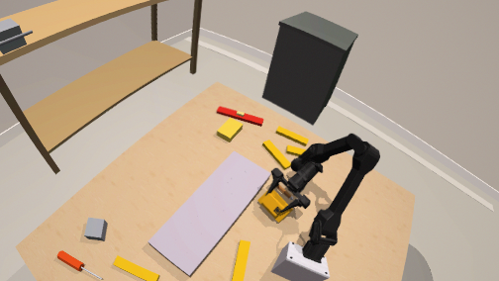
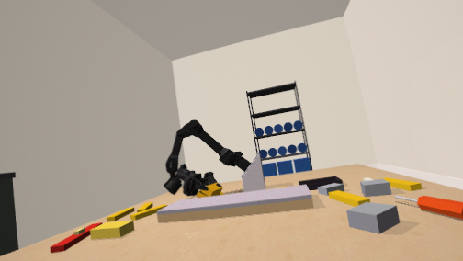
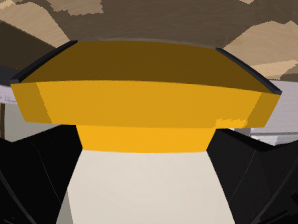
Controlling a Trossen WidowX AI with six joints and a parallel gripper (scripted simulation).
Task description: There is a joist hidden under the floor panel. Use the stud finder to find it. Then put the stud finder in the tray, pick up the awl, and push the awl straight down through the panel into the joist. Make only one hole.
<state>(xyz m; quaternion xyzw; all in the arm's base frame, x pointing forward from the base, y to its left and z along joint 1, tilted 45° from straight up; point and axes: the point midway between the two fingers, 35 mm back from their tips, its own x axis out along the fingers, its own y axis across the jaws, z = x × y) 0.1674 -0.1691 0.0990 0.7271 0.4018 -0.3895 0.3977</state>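
Now: gripper tip 1 cm to the right of the yellow stud finder, 1 cm past it and 1 cm above it. Round my gripper tip: awl 10 cm to the right, 5 cm below, 5 cm behind; yellow pad 31 cm ahead, 29 cm to the right, 5 cm below; dark tray 45 cm to the left, 5 cm below, 1 cm ahead.
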